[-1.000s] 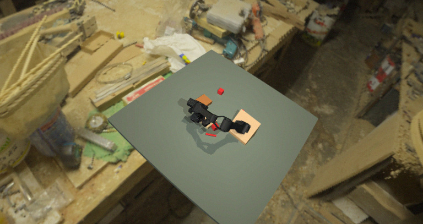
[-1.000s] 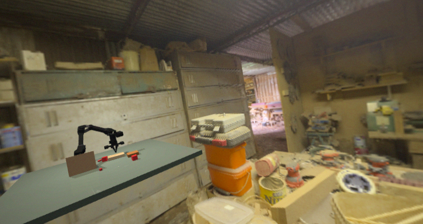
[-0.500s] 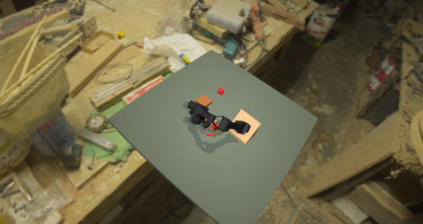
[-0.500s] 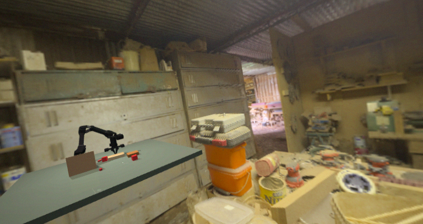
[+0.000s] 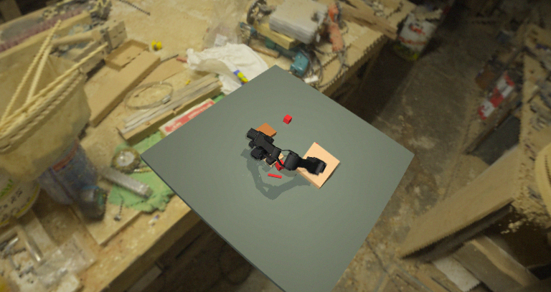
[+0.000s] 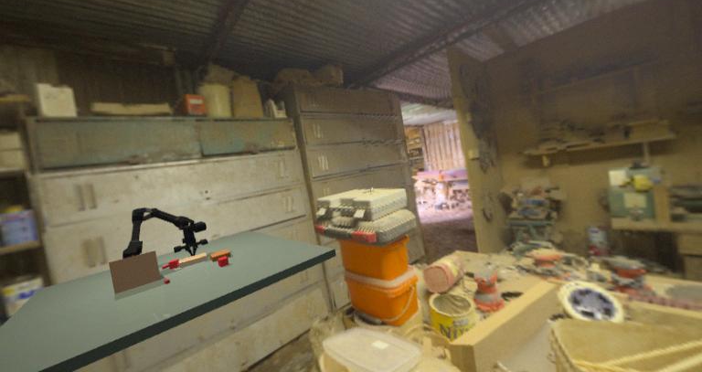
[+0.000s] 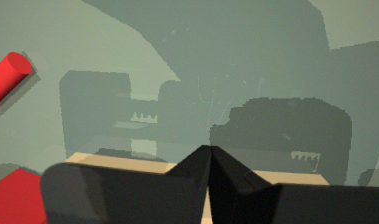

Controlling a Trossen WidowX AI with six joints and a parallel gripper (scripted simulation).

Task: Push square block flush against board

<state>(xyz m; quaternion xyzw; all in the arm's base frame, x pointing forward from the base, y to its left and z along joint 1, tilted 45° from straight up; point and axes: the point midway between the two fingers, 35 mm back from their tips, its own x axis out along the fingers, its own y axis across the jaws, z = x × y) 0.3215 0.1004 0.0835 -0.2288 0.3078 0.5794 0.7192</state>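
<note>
Right now my gripper tip is 6 cm to the left of the light tan board and 2 cm past it. The rest, counted from my gripper tip: square block (18 cm to the right, 10 cm ahead, 1 cm above); then red stick (13 cm behind, 4 cm to the left).
</note>
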